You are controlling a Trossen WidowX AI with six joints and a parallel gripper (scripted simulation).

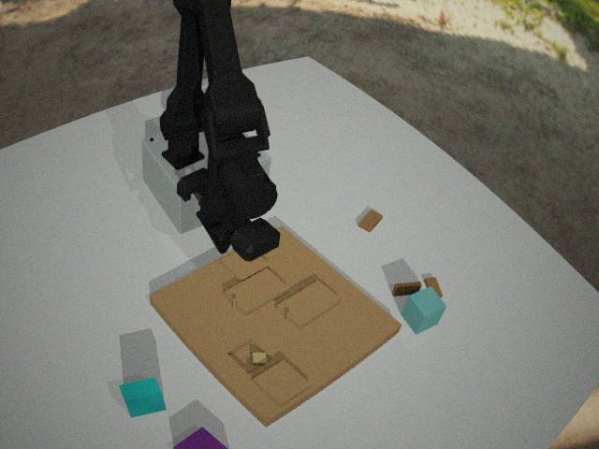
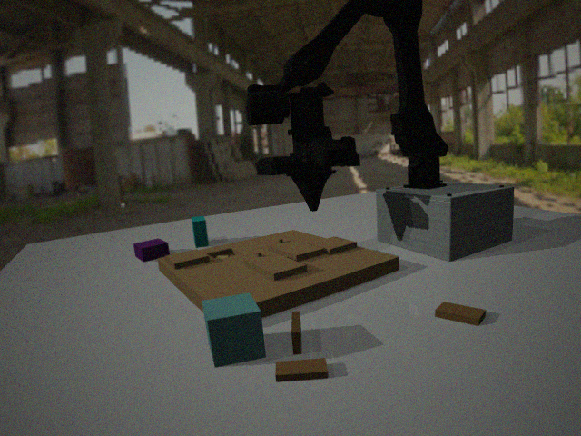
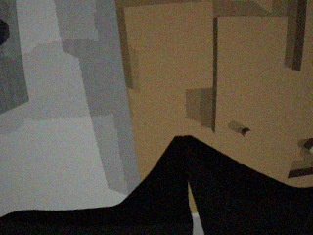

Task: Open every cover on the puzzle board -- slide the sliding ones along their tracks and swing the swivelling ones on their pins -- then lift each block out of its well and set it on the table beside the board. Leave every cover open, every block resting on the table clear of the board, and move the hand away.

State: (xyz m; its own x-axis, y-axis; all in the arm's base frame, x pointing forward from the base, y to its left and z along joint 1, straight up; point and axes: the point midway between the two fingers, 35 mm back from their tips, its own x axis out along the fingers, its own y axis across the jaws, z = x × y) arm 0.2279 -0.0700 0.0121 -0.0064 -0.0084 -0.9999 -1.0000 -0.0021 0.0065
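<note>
Now: gripper tip 110 mm short of the tan puzzle board and 60 mm above it. Also, from my gripper tip: teal block 260 mm to the right, 130 mm ahead, 50 mm below; then brown slab 330 mm to the left, 80 mm below, 40 mm ahead; then teal cube 260 mm ahead, 220 mm to the left, 60 mm below.
</note>
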